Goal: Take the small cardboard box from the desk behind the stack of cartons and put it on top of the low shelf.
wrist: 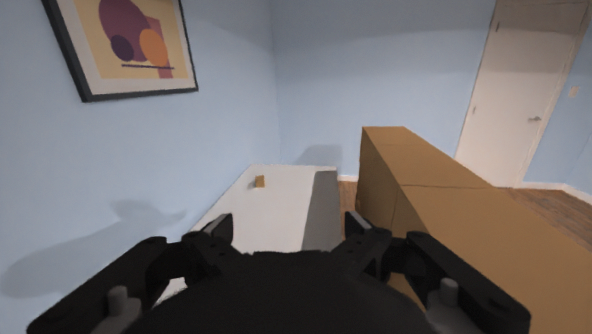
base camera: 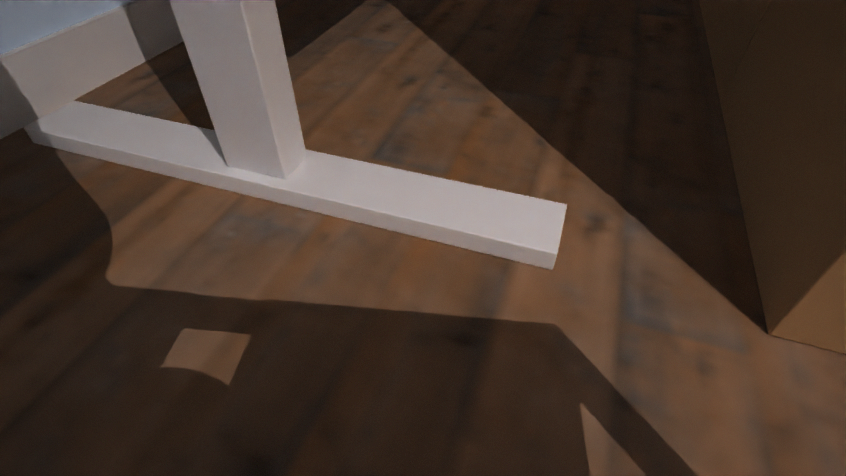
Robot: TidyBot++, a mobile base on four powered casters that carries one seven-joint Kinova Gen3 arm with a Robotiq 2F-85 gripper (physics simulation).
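Places are measured from the arm's base along level axes (x back, y left, z down), in centimetres.
Pixels of known places: gripper, between the fingertips: [wrist: 289,224].
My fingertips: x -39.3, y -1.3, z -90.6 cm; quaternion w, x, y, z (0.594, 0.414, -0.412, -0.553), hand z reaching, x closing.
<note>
For each thing: its top centre in the pictures, then the offset to it from my fingertips. "pt": a spot on its surface instead. Level surfaces: height alone.
- small cardboard box, centre of its top: [wrist: 259,178] dx -118.0, dy +18.9, dz +53.2 cm
- white desk, height of its surface: dz +58.2 cm
- desk's white leg, a spot on its surface: [base camera: 248,88] pt dx -13.0, dy +23.3, dz +116.8 cm
The small cardboard box [wrist: 260,181] stands near the far end of the white desk [wrist: 270,210], close to the wall, in the wrist view. The stack of cartons [wrist: 465,200] [base camera: 786,177] runs along the right side of the desk, with a narrow strip of floor between them at the far part. My gripper [wrist: 289,224] is open and empty; its fingers point toward the desk's far end, well short of the small box. In the base view the desk's white leg [base camera: 248,88] stands on its foot bar. The low shelf does not show in either view.
The desk's foot bar [base camera: 414,195] reaches across the floor ahead of the base, left of the carton's lower corner. A blue wall [wrist: 165,145] with a framed picture [wrist: 135,45] borders the desk on the left. A white door [wrist: 520,95] is at the far right.
</note>
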